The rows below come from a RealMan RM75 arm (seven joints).
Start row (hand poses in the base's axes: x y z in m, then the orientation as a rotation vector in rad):
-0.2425 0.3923 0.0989 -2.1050 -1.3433 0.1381
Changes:
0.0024 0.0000 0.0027 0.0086 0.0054 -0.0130
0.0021 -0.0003 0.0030 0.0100 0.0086 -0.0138
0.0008 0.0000 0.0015 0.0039 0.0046 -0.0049
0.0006 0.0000 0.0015 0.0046 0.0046 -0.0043
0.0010 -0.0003 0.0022 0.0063 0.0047 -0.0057
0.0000 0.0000 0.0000 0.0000 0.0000 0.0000
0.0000 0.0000 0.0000 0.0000 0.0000 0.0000
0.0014 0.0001 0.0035 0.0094 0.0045 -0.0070
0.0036 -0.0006 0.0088 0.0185 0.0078 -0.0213
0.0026 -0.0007 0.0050 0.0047 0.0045 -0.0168
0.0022 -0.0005 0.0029 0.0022 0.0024 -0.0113
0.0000 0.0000 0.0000 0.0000 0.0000 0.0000
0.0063 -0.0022 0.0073 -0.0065 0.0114 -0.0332
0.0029 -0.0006 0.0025 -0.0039 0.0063 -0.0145
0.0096 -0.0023 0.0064 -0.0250 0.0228 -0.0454
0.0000 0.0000 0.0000 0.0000 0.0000 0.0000
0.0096 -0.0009 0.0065 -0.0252 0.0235 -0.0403
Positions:
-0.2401 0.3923 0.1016 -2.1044 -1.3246 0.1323
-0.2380 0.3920 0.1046 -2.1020 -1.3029 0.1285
-0.2372 0.3920 0.1061 -2.1003 -1.2942 0.1285
-0.2366 0.3920 0.1076 -2.0976 -1.2861 0.1283
-0.2356 0.3917 0.1098 -2.0943 -1.2761 0.1265
-0.2356 0.3917 0.1098 -2.0943 -1.2761 0.1265
-0.2356 0.3917 0.1098 -2.0943 -1.2761 0.1265
-0.2342 0.3918 0.1133 -2.0892 -1.2643 0.1218
-0.2306 0.3912 0.1221 -2.0839 -1.2337 0.1083
-0.2280 0.3905 0.1271 -2.0885 -1.2124 0.1023
-0.2258 0.3900 0.1300 -2.0925 -1.1986 0.0982
-0.2258 0.3900 0.1300 -2.0925 -1.1986 0.0982
-0.2195 0.3878 0.1373 -2.1139 -1.1578 0.0987
-0.2166 0.3872 0.1398 -2.1236 -1.1393 0.1009
-0.2070 0.3849 0.1462 -2.1636 -1.0812 0.1187
-0.2070 0.3849 0.1462 -2.1636 -1.0812 0.1187
-0.1974 0.3840 0.1527 -2.1998 -1.0274 0.1397

